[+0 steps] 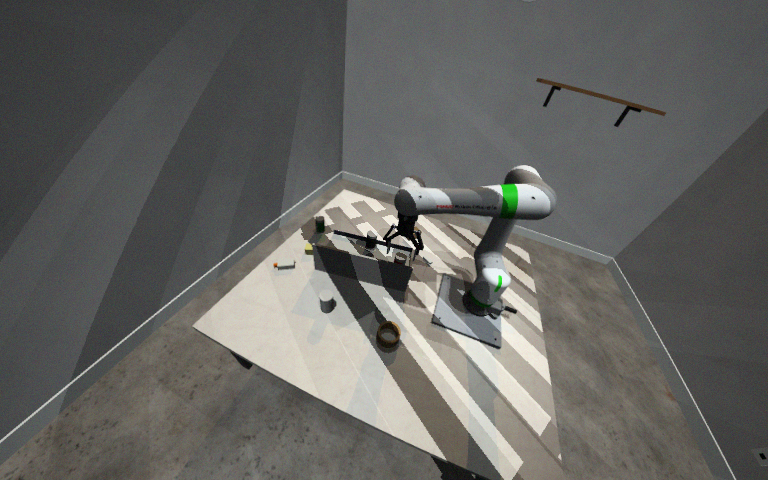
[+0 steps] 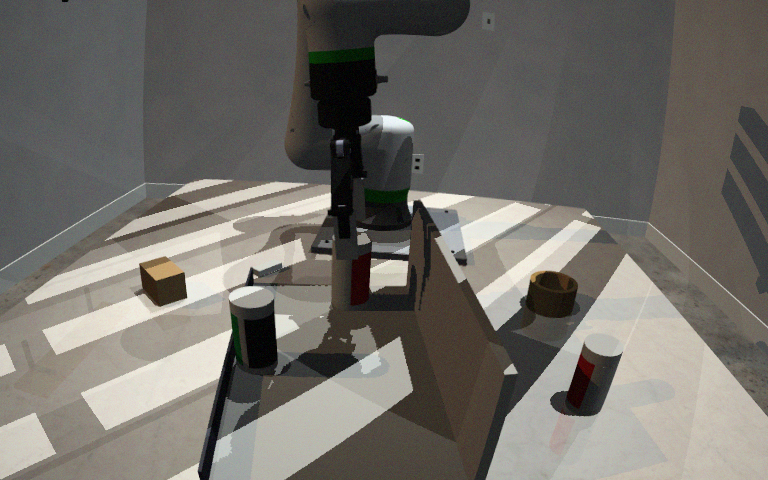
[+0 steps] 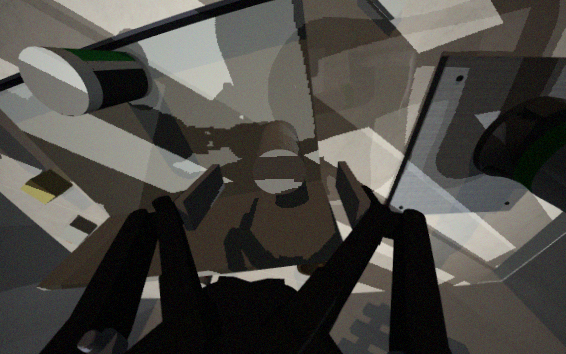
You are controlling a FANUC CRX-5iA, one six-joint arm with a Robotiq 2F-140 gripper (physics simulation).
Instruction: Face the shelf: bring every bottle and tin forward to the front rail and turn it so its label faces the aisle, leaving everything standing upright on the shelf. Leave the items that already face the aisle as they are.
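Places are measured from the arm's base along level axes (x left, y ahead, z down), in metres.
Pixels of known places: gripper, fingertip midpoint: [image 1: 400, 255] [image 2: 352, 237] [image 3: 277, 175]; arm's base, link origin: [image 1: 476, 303] [image 2: 379, 219] [image 3: 516, 139].
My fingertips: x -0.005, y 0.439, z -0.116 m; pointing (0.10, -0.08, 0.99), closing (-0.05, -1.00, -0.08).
Note:
Ahead of a thing's pixels: the offset from my fingertips to its top centre.
My gripper [image 1: 404, 249] [image 2: 344, 240] [image 3: 277, 175] is open and points down, its fingers on opposite sides of a white tin @(dy -0.002, dx +0.000, dz +0.002 m) [image 1: 399, 258] [image 2: 340, 283] [image 3: 279, 171]. Exact finger height is unclear. This tin stands upright on the shelf near the robot end, its red label toward the back panel [image 2: 453, 339]. A white-capped tin @(dy +0.202, dx -0.096, dz +0.012 m) [image 1: 370, 240] [image 2: 260, 333] [image 3: 122, 82] with black and green sides stands at the dark front rail [image 2: 218, 418] [image 3: 175, 26], green toward the rail. Another red-labelled tin @(dy +0.211, dx +0.351, dz +0.035 m) [image 1: 326, 301] [image 2: 600, 376] stands upright on the table behind the back panel.
A wooden ring @(dy -0.090, dx +0.354, dz +0.084 m) [image 2: 552, 300] stands behind the shelf. A wooden block @(dy +0.016, dx -0.345, dz +0.084 m) [image 2: 164, 285] lies in front of it. A dark green can @(dy +0.542, dx -0.088, dz +0.038 m) [image 1: 320, 224], a yellow block @(dy +0.487, dx +0.094, dz +0.096 m) [image 1: 308, 249] [image 3: 47, 186] and an orange-ended item @(dy +0.535, dx +0.248, dz +0.106 m) [image 1: 286, 264] are toward the far end. The base plate [image 1: 453, 325] is nearby.

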